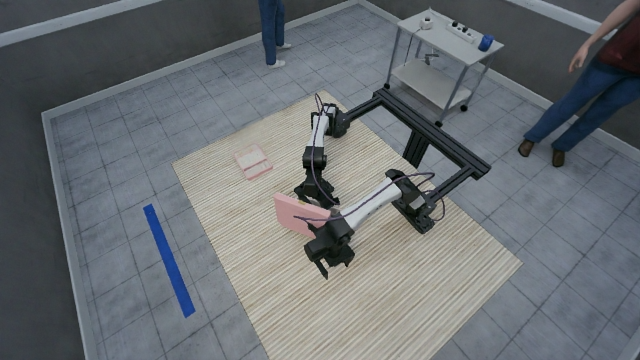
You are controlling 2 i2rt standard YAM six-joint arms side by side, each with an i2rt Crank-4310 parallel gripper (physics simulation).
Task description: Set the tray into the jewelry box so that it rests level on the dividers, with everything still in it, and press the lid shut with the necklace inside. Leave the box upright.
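Frame: origin at the left arm's base, x right, y back, z down, level; millimetres.
Seen in the pictures: left gripper, fingertip midpoint: (336,272); left arm's base, origin of the base link: (412,210).
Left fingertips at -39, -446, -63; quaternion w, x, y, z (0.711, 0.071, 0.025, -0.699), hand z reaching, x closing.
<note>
Offsets run from my left fingertips to a thing's top centre, as dx, dy, dz. "pt": to the spot under its first point. Level surfaces: height alone.
The jewelry box shows as an upright pink panel {pt +286, -16, -17} (292,214), which looks like its raised lid. The rest of the box and the necklace are hidden behind the panel and the arms. The pink tray {+803, +2, +173} (259,175), with a divider and pale contents, lies flat on the mat at the upper left, apart from the box. My left gripper (336,268) is below and to the right of the panel, pointing down, with its fingers apart and empty. My right gripper (316,198) is right behind the panel's top edge. Its fingertips are hidden, so I cannot tell whether they hold anything.
A striped beige mat {dz +199} (400,300) lies under the arms. The black mounting frame {pt +321, +898, +74} (434,131) stands at the right. A blue strip (169,260) lies on the floor at the left. A white cart (412,19) and two people stand farther back.
</note>
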